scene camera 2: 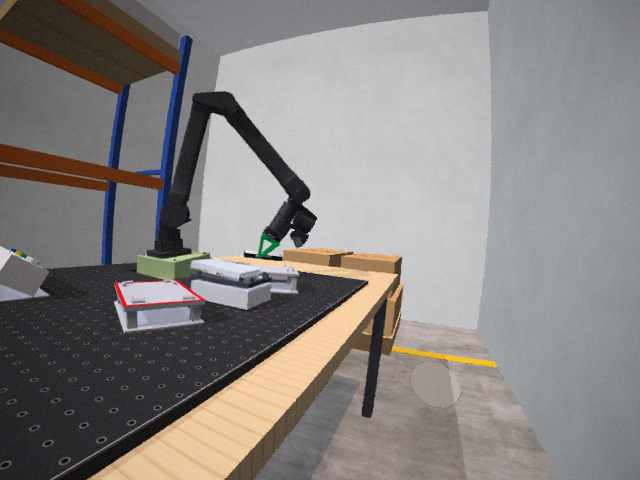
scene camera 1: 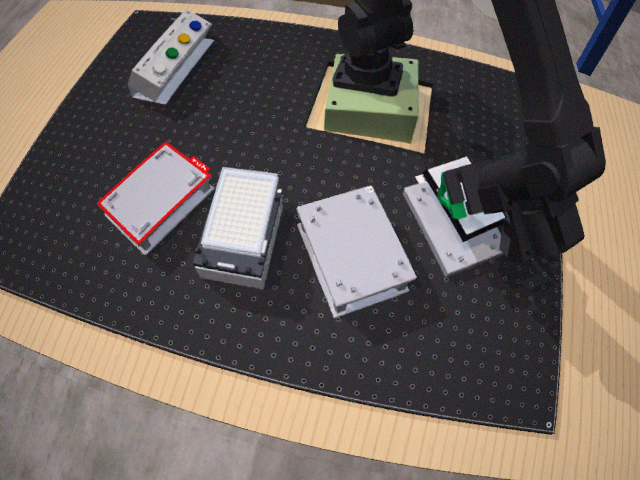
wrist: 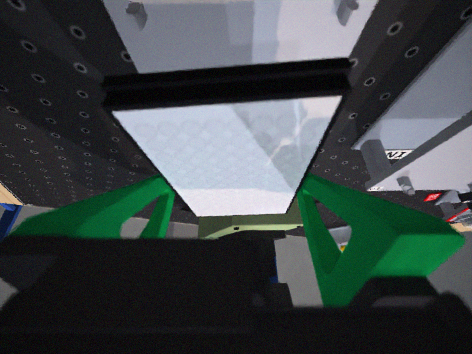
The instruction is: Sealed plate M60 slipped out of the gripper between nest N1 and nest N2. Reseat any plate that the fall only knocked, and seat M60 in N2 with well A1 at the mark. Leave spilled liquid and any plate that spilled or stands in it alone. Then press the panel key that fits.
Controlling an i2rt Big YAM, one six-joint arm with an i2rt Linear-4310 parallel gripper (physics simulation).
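Frame: origin at the arm's base, x back, y right, z up, level; millimetres.
Seen in the pictures: gripper, fingertip midpoint: [scene camera 2: 259, 256] [scene camera 1: 461, 191] [wrist: 235, 177]; arm's base, origin of the base link: [scene camera 2: 169, 254] [scene camera 1: 368, 77] [wrist: 251, 233].
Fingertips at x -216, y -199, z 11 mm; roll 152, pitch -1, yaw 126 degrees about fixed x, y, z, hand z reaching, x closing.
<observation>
Offsets run from my fingertips to a thing's top centre. "spot": to the spot under its first point.
My gripper [scene camera 1: 455, 204] [scene camera 2: 262, 255] [wrist: 235, 177] is shut on sealed plate M60 {dx -9, dy -7, dz +13 mm} [scene camera 1: 483, 222] [scene camera 2: 250, 253] [wrist: 215, 150], a black-edged plate with a pale, shiny seal, gripped by its two sides. M60 is above nest N2 {dx -19, dy -9, dz -38 mm} [scene camera 1: 434, 232] [wrist: 195, 42], over its rear part and apart from its top, turned relative to the nest in scene camera 1. Well A1 cannot be made out. Nest N1 {dx -130, dy +139, dz -2 mm} [scene camera 1: 356, 242] [scene camera 2: 286, 273] [wrist: 432, 162] is bare, left of N2. The key panel {dx +197, dy +615, dz +18 mm} [scene camera 1: 148, 77] [scene camera 2: 20, 273] has blue, yellow, green and white keys. No spilled liquid can be made out.
A white multi-well plate {dx -138, dy +309, dz +15 mm} [scene camera 1: 240, 211] [scene camera 2: 224, 268] lies on a grey-black device {spot: dx -214, dy +293, dz -11 mm} [scene camera 1: 232, 263] [scene camera 2: 232, 293] left of N1. A red-edged stand [scene camera 1: 155, 191] [scene camera 2: 160, 292] is farther left. The green arm base [scene camera 1: 369, 121] [scene camera 2: 165, 266] stands behind the nests.
</observation>
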